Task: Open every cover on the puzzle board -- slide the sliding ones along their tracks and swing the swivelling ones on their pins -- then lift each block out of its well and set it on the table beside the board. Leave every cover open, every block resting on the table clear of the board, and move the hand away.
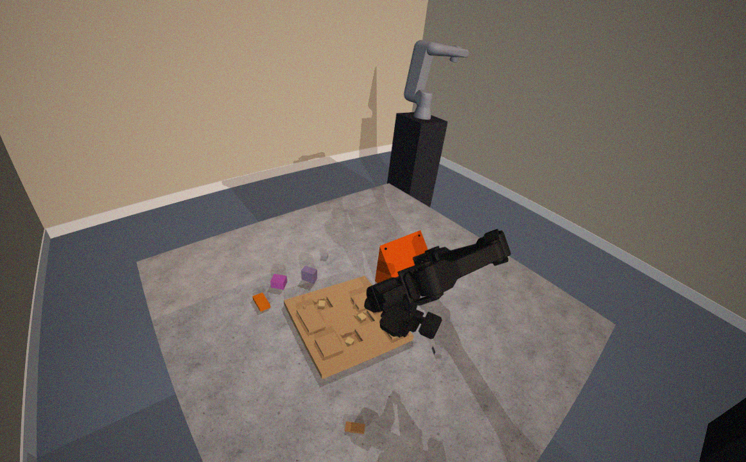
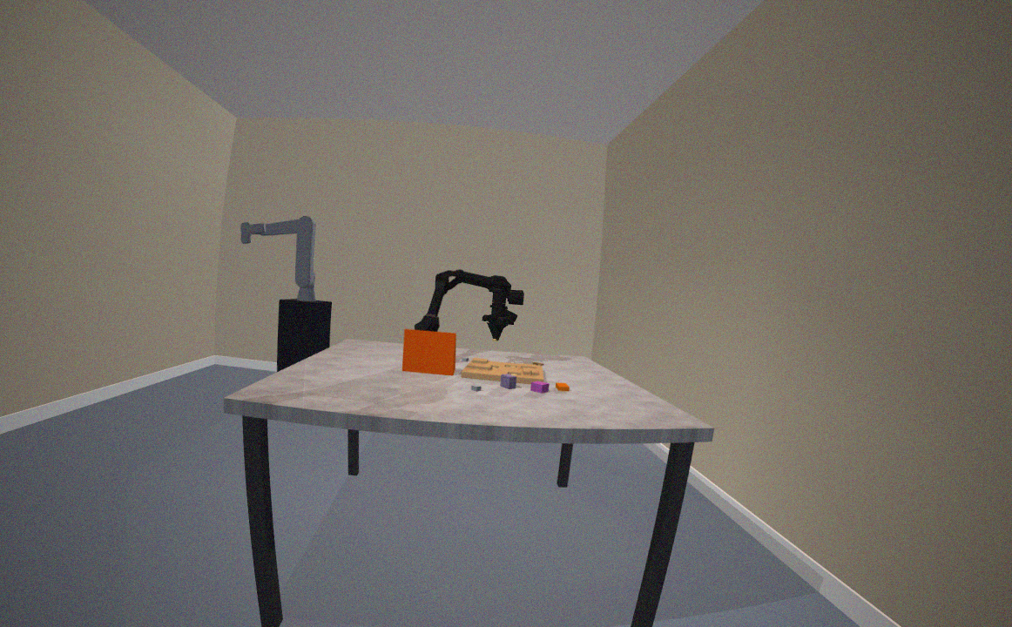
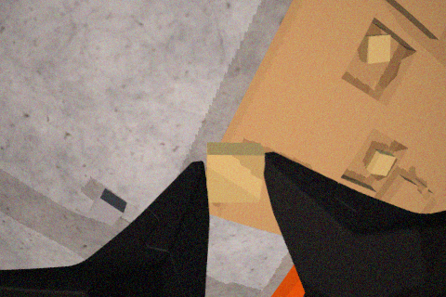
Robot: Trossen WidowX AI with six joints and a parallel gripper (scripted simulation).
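Right now my gripper tip is 40 mm short of the tan puzzle board, 150 mm to the left of it and 90 mm above it. From my gripper tip the other things lie so: magenta block 150 mm ahead, 430 mm to the right, 100 mm below; purple block 50 mm ahead, 410 mm to the right, 90 mm below; orange block 240 mm ahead, 370 mm to the right, 100 mm below.
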